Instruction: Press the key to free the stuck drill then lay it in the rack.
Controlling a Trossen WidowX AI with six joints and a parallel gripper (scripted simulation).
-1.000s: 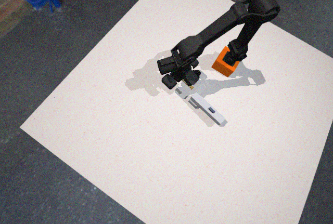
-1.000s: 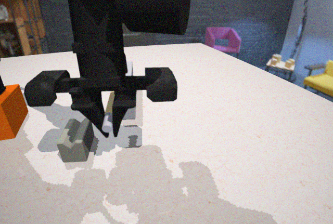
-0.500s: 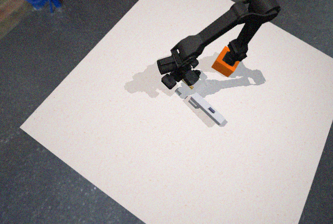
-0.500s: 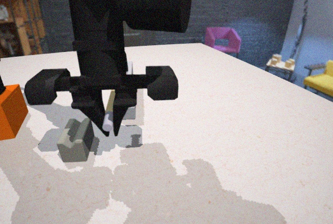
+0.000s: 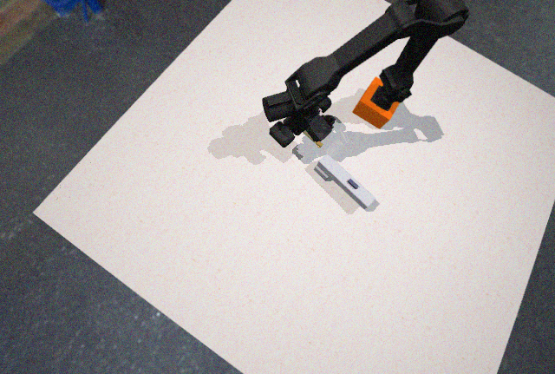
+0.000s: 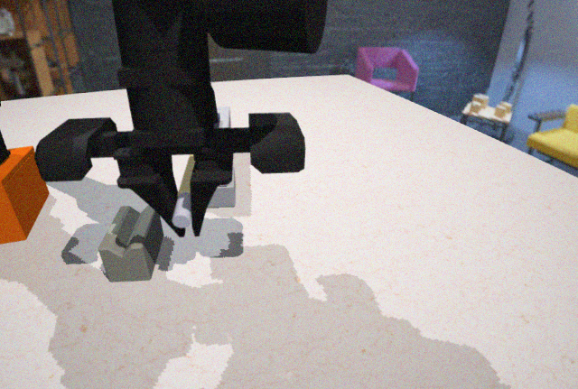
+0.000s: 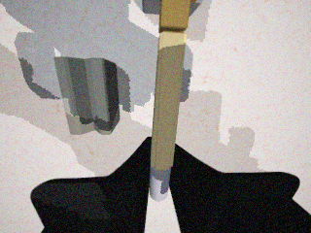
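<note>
The drill lies 10 mm ahead of my gripper tip, 40 mm to the left of it and 40 mm above it. From my gripper tip the other things lie so: grey v-notched rack (50 mm behind, 50 mm to the left, 30 mm below); then dark key (60 mm ahead, 220 mm to the left).
</note>
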